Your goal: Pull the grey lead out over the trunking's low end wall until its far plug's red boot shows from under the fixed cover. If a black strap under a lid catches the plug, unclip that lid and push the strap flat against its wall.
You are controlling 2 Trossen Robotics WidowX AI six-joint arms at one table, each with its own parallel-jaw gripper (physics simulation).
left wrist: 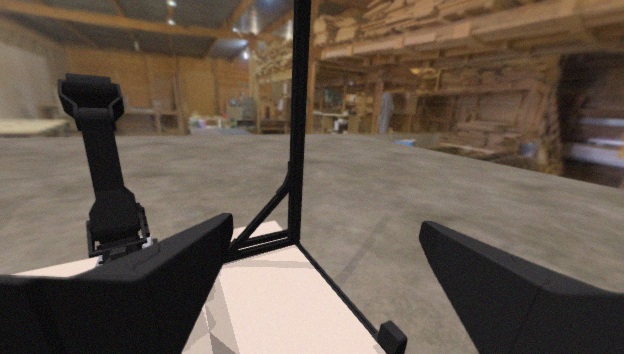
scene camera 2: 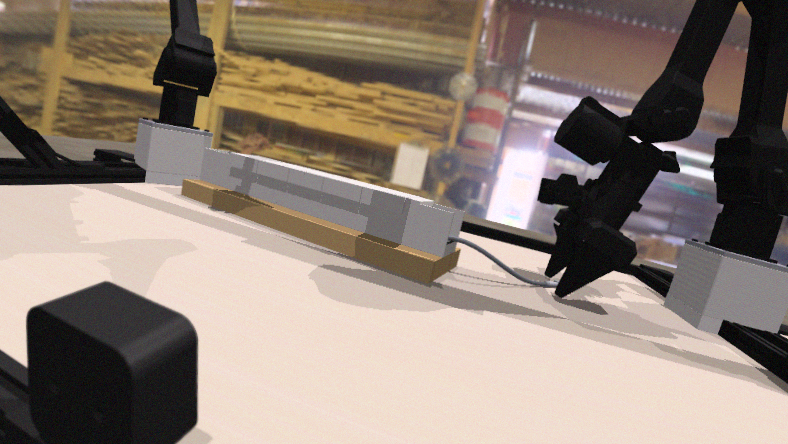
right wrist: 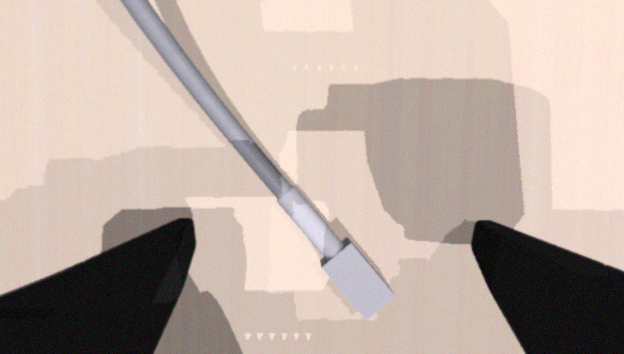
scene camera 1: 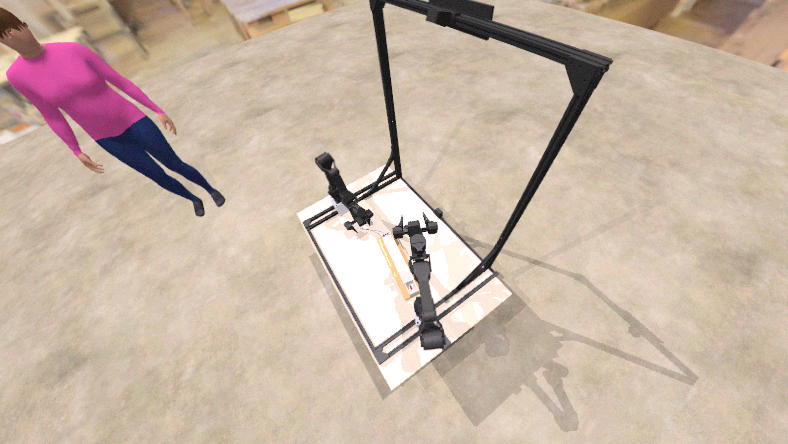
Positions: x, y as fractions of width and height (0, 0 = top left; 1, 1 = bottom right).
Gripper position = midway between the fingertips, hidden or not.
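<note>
Left gripper (left wrist: 0.53, 0.64) open, holding nothing. Right gripper (scene camera 2: 0.70, 0.64) visible, also in the right wrist view (right wrist: 0.54, 0.66). A grey plug (right wrist: 0.55, 0.75) is present as well.
</note>
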